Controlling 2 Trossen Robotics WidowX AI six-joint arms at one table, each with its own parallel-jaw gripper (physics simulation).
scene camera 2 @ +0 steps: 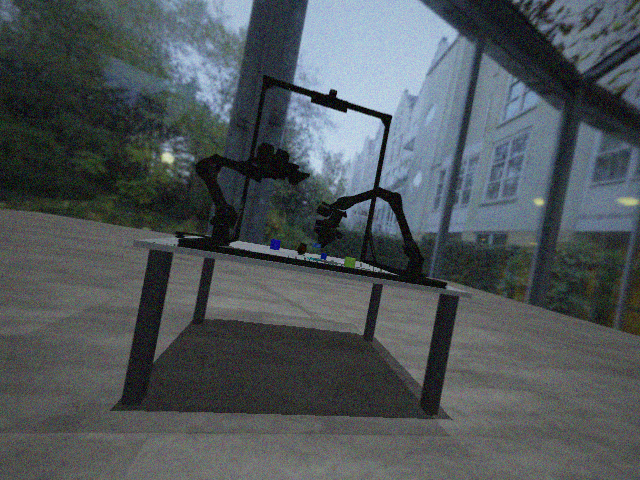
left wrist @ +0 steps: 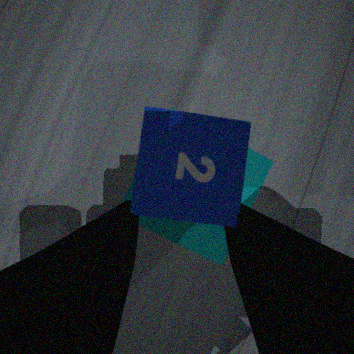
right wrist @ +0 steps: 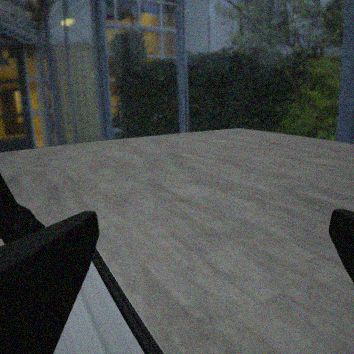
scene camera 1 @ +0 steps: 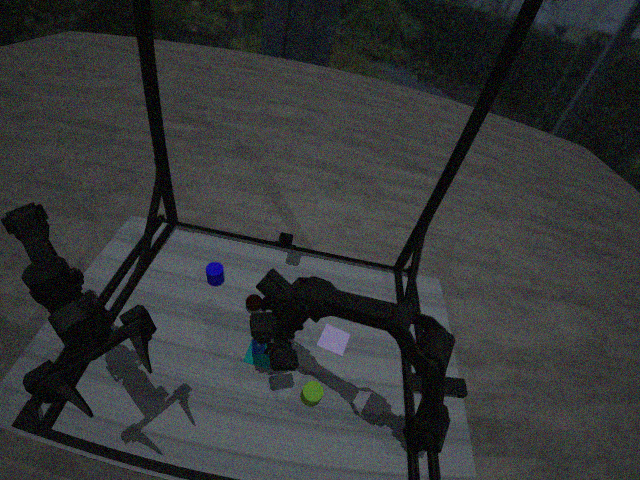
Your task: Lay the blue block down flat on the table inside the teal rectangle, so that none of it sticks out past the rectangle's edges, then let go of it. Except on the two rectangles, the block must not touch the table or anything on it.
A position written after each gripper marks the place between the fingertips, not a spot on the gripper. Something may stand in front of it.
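You've got the left gripper (scene camera 1: 264,347), (left wrist: 181,212) holding a blue block, and nothing else touches it. The right gripper (scene camera 1: 121,393) is open and holding nothing; you can also find that gripper (scene camera 2: 304,171), (right wrist: 214,222). And there's a teal rectangle (left wrist: 208,240) too.
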